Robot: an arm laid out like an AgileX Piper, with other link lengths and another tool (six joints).
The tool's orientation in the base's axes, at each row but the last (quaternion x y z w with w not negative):
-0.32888 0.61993 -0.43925 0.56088
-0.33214 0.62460 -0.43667 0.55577
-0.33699 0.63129 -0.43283 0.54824
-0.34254 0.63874 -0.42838 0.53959
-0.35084 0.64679 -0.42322 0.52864
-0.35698 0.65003 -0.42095 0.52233
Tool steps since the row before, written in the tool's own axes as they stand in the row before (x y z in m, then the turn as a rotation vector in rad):
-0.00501 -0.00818 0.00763 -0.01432 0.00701 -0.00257
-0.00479 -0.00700 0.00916 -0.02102 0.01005 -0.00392
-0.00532 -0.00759 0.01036 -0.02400 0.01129 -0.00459
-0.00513 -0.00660 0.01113 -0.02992 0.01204 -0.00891
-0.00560 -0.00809 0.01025 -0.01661 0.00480 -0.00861
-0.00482 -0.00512 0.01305 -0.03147 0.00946 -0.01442
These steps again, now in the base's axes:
0.00759 -0.00008 0.00962 0.00028 0.01614 -0.00062
0.00930 -0.00009 0.00833 0.00025 0.02362 -0.00069
0.01073 -0.00007 0.00883 0.00016 0.02691 -0.00062
0.01171 0.00001 0.00752 -0.00298 0.03330 0.00126
0.01120 0.00004 0.00875 -0.00524 0.01839 0.00273
0.01387 0.00008 0.00523 -0.00808 0.03465 0.00465

